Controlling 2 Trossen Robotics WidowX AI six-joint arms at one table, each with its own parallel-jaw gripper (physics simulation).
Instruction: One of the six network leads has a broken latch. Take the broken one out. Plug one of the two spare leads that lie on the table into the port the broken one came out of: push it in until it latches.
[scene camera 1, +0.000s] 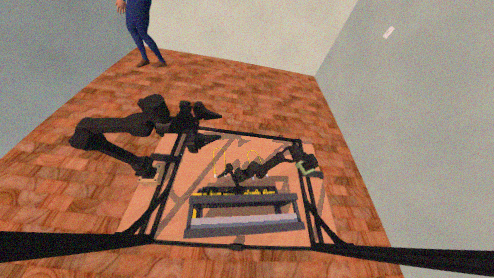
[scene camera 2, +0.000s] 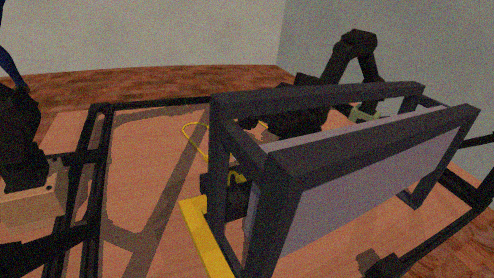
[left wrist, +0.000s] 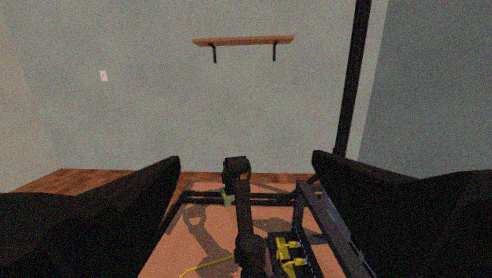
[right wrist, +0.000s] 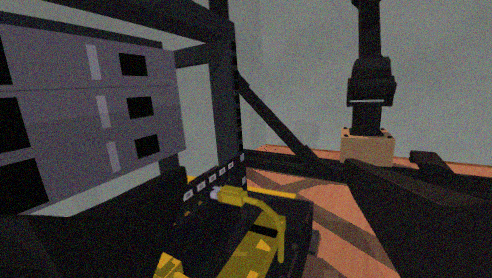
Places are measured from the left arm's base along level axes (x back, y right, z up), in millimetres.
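Pixels of known places: left gripper, between the fingertips: (scene camera 1: 221, 126) (left wrist: 247, 159); right gripper, between the fingertips: (scene camera 1: 220, 185) (scene camera 2: 255, 134) (right wrist: 264, 170); left arm's base, origin of its link: (scene camera 1: 149, 173) (scene camera 2: 28, 177) (right wrist: 365, 132); right arm's base, origin of its link: (scene camera 1: 306, 166) (scene camera 2: 367, 110) (left wrist: 231, 190).
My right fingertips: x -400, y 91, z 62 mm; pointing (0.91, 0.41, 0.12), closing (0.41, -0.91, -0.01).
Note:
For each thing: its top centre in the pictures, then the offset to it from my right fingertips. "spot": a spot on its surface instead.
- dark rack, centre of its top: (scene camera 2: 362, 89) (left wrist: 349, 247) (scene camera 1: 247, 200) dx -119, dy +105, dz +121 mm
- plugged yellow lead, a spot on its surface: (right wrist: 231, 195) spot: dx +44, dy +51, dz -50 mm
- yellow strip, a spot on its surface: (scene camera 2: 202, 234) spot: dx +138, dy +97, dz -100 mm
The dark rack (scene camera 1: 243, 198) (scene camera 2: 287, 96) (left wrist: 316, 204) (right wrist: 223, 110) stands near the front of the table. Yellow leads (scene camera 1: 257, 191) (left wrist: 289, 245) are plugged into its low patch panel (right wrist: 201, 186). My right gripper (scene camera 1: 229, 176) (right wrist: 264, 170) is open and empty. It is low at the panel, its fingers on either side of one plugged yellow lead (right wrist: 231, 195) near the panel's end, without touching it. In scene camera 2 the rack hides most of this gripper. Two spare yellow leads (scene camera 1: 219, 157) (scene camera 1: 254, 155) (scene camera 2: 191, 138) lie looped on the table behind it. My left gripper (scene camera 1: 219, 126) (left wrist: 247, 159) is open and empty, high at the table's back left.
A black frame (scene camera 1: 246, 134) runs round the table top. A yellow strip (scene camera 2: 202, 234) lies at the rack's foot. A person in blue (scene camera 1: 141, 27) stands on the floor far back left. A wall shelf (left wrist: 242, 41) shows in the left wrist view.

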